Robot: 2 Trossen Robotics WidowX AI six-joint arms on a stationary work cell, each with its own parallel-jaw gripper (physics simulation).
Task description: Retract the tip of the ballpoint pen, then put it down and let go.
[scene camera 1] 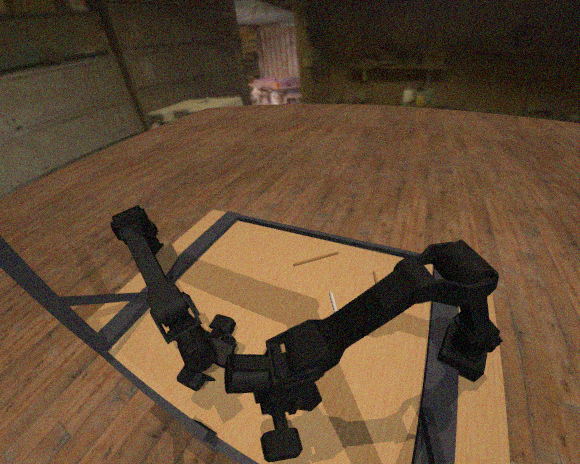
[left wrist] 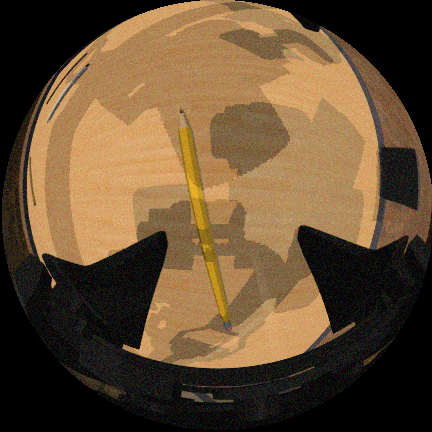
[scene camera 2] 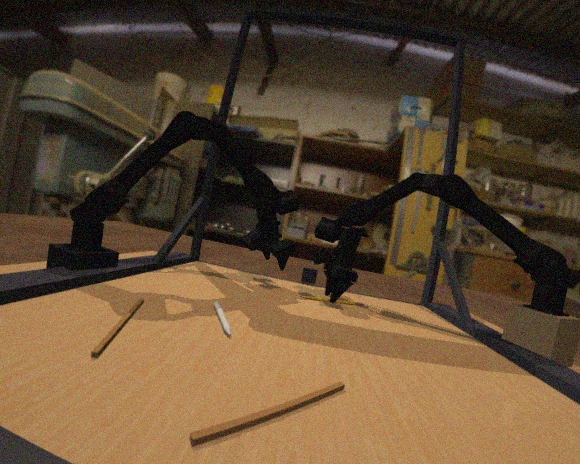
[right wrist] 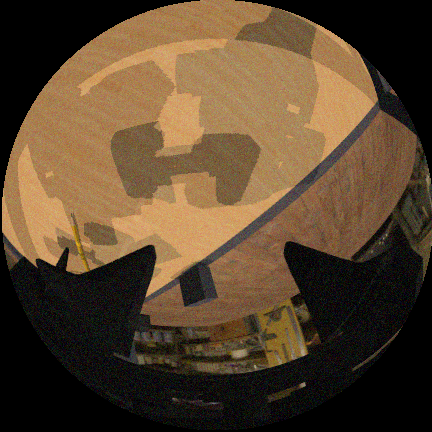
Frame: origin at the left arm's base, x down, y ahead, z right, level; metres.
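Seen in the pictures: left gripper, fingertip midpoint: [left wrist: 234, 235] [scene camera 2: 328, 298] [right wrist: 90, 256]; right gripper, fingertip midpoint: [scene camera 1: 261, 423] [scene camera 2: 274, 264] [right wrist: 221, 251]; left arm's base, link origin: [scene camera 1: 152, 249] [scene camera 2: 545, 311]; right arm's base, link origin: [scene camera 1: 466, 346] [scene camera 2: 85, 248].
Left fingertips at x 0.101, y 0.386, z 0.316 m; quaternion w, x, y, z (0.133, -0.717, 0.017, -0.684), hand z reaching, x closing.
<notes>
Offsets run from my left fingertips to a thing's top centre. Level surfaces: height alone.
The slim white-grey ballpoint pen @(dz -0.211, dx -0.009, dy +0.280 m) [scene camera 1: 333, 301] [scene camera 2: 222, 319] [left wrist: 67, 93] lies flat on the wooden board @(dx +0.003 m) [scene camera 1: 280, 240] [scene camera 2: 380, 425]. Its tapered end shows in scene camera 2, but whether the writing tip is out is too small to tell. My left gripper [scene camera 2: 336, 296] [left wrist: 234, 235] is open and low above a yellow pencil @(dz -0.019, dx -0.006, dy -0.004 m) [left wrist: 197, 192] [right wrist: 78, 242], which lies lengthwise between and ahead of the fingers in the left wrist view. The pen is well away from it, at that view's upper left. My right gripper [scene camera 2: 275, 260] [right wrist: 221, 251] is open and empty, above the board and apart from the pen.
Two brown sticks lie on the board, one long @(dz -0.418, dx -0.004, dy +0.206 m) [scene camera 1: 316, 258] [scene camera 2: 270, 414] and one @(dz -0.280, dx -0.004, dy +0.417 m) [scene camera 2: 117, 328] beside the pen. A dark frame edges the board, with uprights [scene camera 2: 450, 150]. A small dark block @(dz +0.167, dx -0.054, dy +0.017 m) [scene camera 2: 308, 276] [left wrist: 399, 177] [right wrist: 197, 285] is at its edge. The two grippers are close together.
</notes>
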